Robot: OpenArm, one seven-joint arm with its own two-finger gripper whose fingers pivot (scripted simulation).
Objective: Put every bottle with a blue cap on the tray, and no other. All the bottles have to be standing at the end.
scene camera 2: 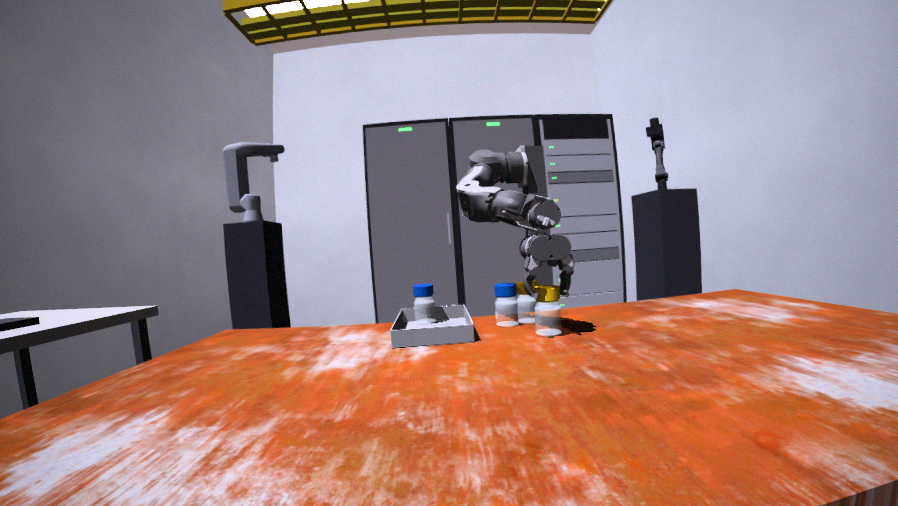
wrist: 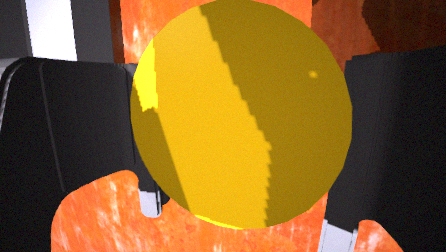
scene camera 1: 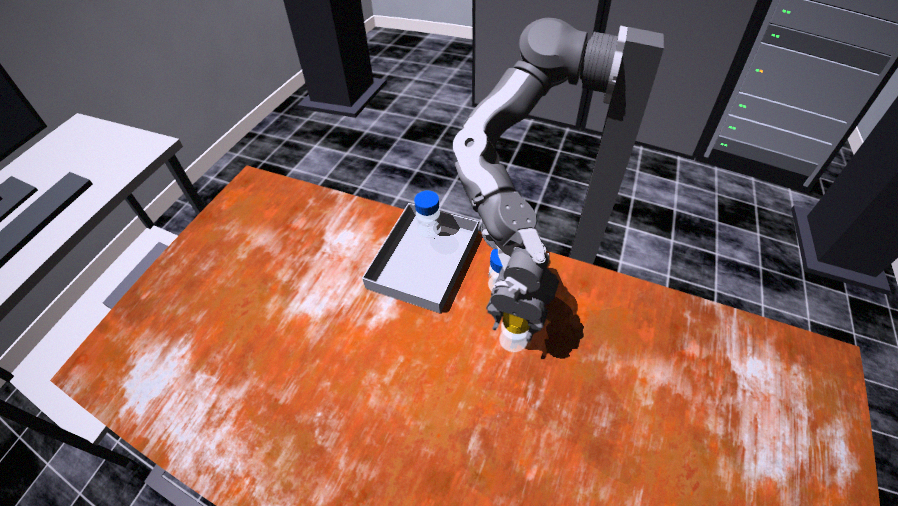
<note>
In view: my gripper (scene camera 1: 515,324), a blue-capped bottle (scene camera 2: 506,305), a blue-capped bottle (scene camera 1: 428,219) and a grey tray (scene camera 1: 406,261).
The grey tray also shows in scene camera 2 (scene camera 2: 447,316). My gripper shows as well in scene camera 2 (scene camera 2: 548,296) and in the wrist view (wrist: 239,149).
</note>
